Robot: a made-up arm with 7 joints. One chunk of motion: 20 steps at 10 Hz.
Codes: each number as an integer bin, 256 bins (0 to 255) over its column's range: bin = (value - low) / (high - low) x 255, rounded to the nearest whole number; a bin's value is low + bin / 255 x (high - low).
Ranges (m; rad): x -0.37..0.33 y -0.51..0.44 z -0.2..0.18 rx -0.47..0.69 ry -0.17..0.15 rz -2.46..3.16
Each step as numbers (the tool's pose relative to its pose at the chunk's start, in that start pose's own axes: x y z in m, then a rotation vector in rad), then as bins.
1 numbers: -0.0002 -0.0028 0.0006 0.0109 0.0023 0.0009
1 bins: 135 136 135 106 137 112
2 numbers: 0.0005 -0.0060 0.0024 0.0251 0.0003 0.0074
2 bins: 135 135 136 109 136 112
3 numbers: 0.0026 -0.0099 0.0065 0.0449 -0.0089 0.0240
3 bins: 136 134 139 113 128 113
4 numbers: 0.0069 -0.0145 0.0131 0.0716 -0.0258 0.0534
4 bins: 137 133 143 119 115 114
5 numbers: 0.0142 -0.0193 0.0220 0.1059 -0.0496 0.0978
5 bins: 140 132 149 127 96 116
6 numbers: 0.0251 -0.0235 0.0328 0.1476 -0.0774 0.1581
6 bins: 144 131 156 136 74 119
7 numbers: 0.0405 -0.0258 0.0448 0.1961 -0.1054 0.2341
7 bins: 150 130 164 146 51 122
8 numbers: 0.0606 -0.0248 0.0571 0.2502 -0.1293 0.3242
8 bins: 157 130 173 158 32 126
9 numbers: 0.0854 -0.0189 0.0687 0.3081 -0.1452 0.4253
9 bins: 166 132 180 171 20 131
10 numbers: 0.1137 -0.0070 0.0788 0.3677 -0.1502 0.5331
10 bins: 176 135 187 184 16 136
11 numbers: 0.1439 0.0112 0.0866 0.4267 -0.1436 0.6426
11 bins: 187 140 192 197 21 141
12 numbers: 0.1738 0.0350 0.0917 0.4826 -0.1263 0.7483
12 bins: 198 146 196 209 35 146
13 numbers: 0.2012 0.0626 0.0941 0.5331 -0.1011 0.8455
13 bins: 208 154 197 221 55 150
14 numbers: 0.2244 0.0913 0.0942 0.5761 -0.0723 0.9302
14 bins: 217 161 197 230 78 154
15 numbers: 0.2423 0.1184 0.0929 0.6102 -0.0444 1.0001
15 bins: 223 169 197 237 100 157
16 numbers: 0.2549 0.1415 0.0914 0.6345 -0.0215 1.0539
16 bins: 228 175 196 243 118 159
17 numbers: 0.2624 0.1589 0.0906 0.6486 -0.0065 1.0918
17 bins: 230 180 195 246 130 161
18 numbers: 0.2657 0.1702 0.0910 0.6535 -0.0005 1.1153
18 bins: 232 183 195 247 135 162
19 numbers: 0.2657 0.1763 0.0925 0.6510 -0.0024 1.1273
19 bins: 232 184 196 246 134 163
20 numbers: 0.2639 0.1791 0.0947 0.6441 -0.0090 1.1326
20 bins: 231 185 198 245 128 163
